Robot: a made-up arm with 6 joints. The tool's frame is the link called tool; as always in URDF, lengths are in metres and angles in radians.
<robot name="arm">
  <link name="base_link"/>
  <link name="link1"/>
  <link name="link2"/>
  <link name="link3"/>
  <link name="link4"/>
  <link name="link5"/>
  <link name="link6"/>
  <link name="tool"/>
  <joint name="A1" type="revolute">
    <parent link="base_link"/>
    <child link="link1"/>
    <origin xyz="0.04 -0.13 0.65" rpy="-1.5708 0 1.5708"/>
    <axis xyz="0 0 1"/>
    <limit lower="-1.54" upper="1.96" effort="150" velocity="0.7"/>
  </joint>
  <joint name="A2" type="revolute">
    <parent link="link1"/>
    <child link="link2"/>
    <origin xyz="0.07 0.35 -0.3" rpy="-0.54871 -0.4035 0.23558"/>
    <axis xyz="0 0 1"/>
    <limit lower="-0.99" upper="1.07" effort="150" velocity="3.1"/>
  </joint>
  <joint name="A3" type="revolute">
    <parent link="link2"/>
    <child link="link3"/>
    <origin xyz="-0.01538 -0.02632 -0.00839" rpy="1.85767 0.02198 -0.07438"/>
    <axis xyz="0 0 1"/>
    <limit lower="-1.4" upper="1.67" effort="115" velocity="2.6"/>
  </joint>
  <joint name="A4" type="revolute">
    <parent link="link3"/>
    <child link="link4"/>
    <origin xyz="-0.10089 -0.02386 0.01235" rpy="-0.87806 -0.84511 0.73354"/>
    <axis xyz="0 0 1"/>
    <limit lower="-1.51" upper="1.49" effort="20" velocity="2.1"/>
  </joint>
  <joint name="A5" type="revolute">
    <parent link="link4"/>
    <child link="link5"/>
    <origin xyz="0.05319 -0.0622 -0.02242" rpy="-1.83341 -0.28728 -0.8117"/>
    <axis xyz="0 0 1"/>
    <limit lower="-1.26" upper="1.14" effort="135" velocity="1.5"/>
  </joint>
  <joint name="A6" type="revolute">
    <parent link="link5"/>
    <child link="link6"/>
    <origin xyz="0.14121 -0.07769 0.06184" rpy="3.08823 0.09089 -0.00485"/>
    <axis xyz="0 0 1"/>
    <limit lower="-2.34" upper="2.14" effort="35" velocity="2.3"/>
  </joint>
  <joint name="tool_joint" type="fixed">
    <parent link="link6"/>
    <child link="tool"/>
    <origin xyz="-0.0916 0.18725 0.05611" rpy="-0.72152 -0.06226 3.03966"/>
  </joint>
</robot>
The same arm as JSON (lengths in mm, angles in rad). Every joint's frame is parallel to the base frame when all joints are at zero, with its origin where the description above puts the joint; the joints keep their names.
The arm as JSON. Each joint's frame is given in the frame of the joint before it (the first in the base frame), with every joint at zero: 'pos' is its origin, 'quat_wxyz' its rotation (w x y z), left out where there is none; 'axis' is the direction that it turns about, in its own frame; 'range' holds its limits. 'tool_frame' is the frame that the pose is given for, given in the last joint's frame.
{
  "length_unit": "mm",
  "angle_unit": "rad",
  "joints": [
    {
      "joint": "A1",
      "pos": [
        40.0,
        -130.0,
        650.0
      ],
      "axis": "-x",
      "range": [
        -1.54,
        1.96
      ]
    },
    {
      "joint": "A2",
      "pos": [
        300.0,
        70.0,
        -350.0
      ],
      "axis": [
        -0.78468,
        -0.447489,
        -0.428989
      ],
      "range": [
        -0.99,
        1.07
      ]
    },
    {
      "joint": "A3",
      "pos": [
        0.0,
        -10.0,
        30.0
      ],
      "axis": [
        -0.206206,
        0.057302,
        0.976829
      ],
      "range": [
        -1.4,
        1.67
      ]
    },
    {
      "joint": "A4",
      "pos": [
        60.0,
        -80.0,
        30.0
      ],
      "axis": [
        0.045502,
        -0.868032,
        0.494418
      ],
      "range": [
        -1.51,
        1.49
      ]
    },
    {
      "joint": "A5",
      "pos": [
        0.0,
        60.0,
        60.0
      ],
      "axis": [
        -0.978182,
        0.195496,
        -0.070299
      ],
      "range": [
        -1.26,
        1.14
      ]
    },
    {
      "joint": "A6",
      "pos": [
        -80.0,
        -30.0,
        150.0
      ],
      "axis": [
        0.964086,
        -0.265496,
        -0.0071
      ],
      "range": [
        -2.34,
        2.14
      ]
    }
  ],
  "tool_frame": {
    "pos": [
      0.0,
      -210.0,
      -50.0
    ],
    "quat_wxyz": [
      0.643328,
      -0.267624,
      0.71531,
      0.053267
    ]
  }
}

